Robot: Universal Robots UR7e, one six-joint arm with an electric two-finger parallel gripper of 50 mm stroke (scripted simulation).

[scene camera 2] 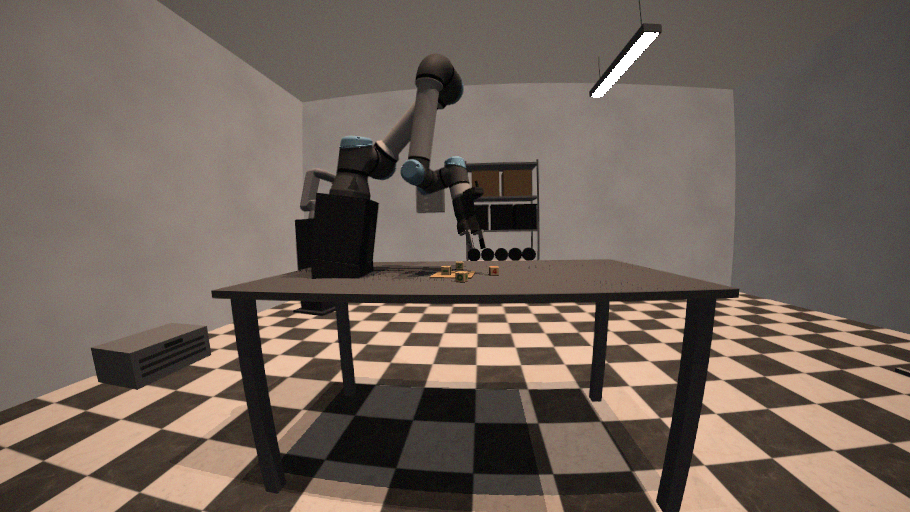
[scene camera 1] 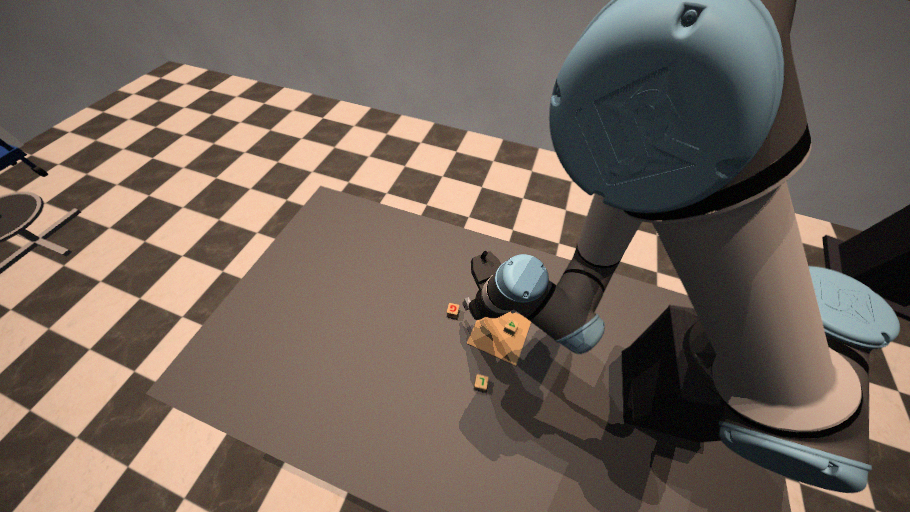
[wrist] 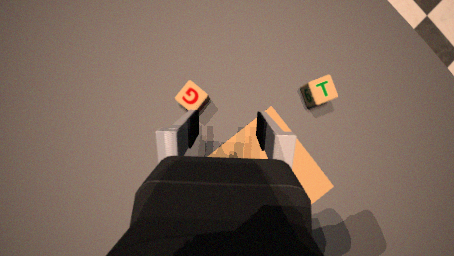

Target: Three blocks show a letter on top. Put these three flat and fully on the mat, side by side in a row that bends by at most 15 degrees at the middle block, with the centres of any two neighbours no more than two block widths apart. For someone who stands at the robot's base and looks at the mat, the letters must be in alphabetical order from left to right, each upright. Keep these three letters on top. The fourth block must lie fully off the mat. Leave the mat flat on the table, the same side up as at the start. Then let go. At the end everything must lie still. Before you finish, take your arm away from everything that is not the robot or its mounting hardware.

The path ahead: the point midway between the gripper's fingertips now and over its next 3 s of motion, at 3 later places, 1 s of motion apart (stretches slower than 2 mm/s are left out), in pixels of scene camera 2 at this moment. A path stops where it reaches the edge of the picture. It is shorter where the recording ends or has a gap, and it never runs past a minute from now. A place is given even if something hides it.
My gripper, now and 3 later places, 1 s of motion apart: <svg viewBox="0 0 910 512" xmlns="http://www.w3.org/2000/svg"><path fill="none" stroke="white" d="M477 248L446 244L461 247L450 237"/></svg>
